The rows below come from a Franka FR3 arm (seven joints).
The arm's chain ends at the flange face. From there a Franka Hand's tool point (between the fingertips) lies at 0.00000 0.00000 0.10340 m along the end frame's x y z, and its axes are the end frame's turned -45 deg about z.
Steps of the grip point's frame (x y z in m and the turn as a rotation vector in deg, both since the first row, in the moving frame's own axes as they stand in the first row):
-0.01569 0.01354 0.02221 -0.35 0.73 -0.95
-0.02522 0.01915 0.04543 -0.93 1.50 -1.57
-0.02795 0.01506 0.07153 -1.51 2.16 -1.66
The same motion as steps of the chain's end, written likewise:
-0.00289 0.02117 0.02222 0.27 0.76 -0.95
-0.00738 0.03214 0.04548 0.40 1.72 -1.57
-0.01378 0.03131 0.07164 0.46 2.60 -1.66

